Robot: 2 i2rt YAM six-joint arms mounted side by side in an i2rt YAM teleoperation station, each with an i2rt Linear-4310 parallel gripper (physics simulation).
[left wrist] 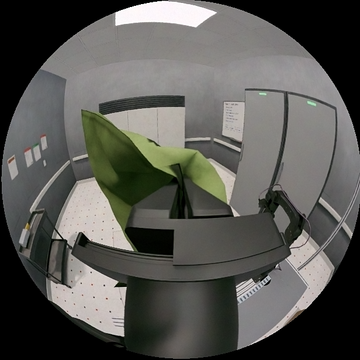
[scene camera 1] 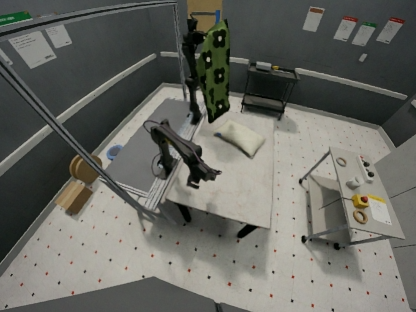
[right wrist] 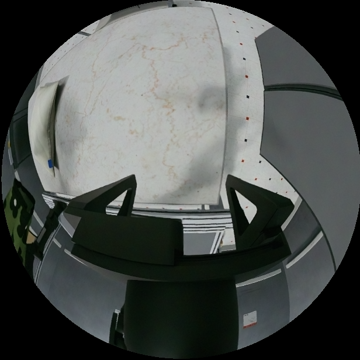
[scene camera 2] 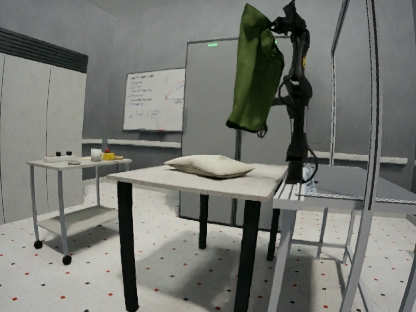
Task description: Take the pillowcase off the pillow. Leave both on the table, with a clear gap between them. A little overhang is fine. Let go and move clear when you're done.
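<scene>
The green pillowcase (scene camera 1: 216, 75) (scene camera 2: 256, 70) (left wrist: 150, 155) (right wrist: 17, 215) with dark flowers hangs in the air, off the pillow and above the table's far end. My left gripper (left wrist: 181, 178) is shut on its upper part; in scene camera 2 the left gripper (scene camera 2: 272, 26) is beside the cloth's top. The cream pillow (scene camera 1: 241, 136) (scene camera 2: 209, 165) (right wrist: 46, 122) lies flat on the pale table (scene camera 1: 235, 195) (scene camera 2: 150, 182) (right wrist: 145, 100), below the pillowcase and apart from it. My right gripper (scene camera 1: 205, 179) (right wrist: 180, 179) is open and empty above the table's near part, away from the pillow.
A black cart (scene camera 1: 274, 73) stands behind the table. A white wheeled cart (scene camera 1: 320, 192) (scene camera 2: 60, 192) with small items stands to one side. A metal frame post (scene camera 1: 55, 125) (scene camera 2: 372, 100) and a grey bench (scene camera 1: 145, 140) are on the arms' side.
</scene>
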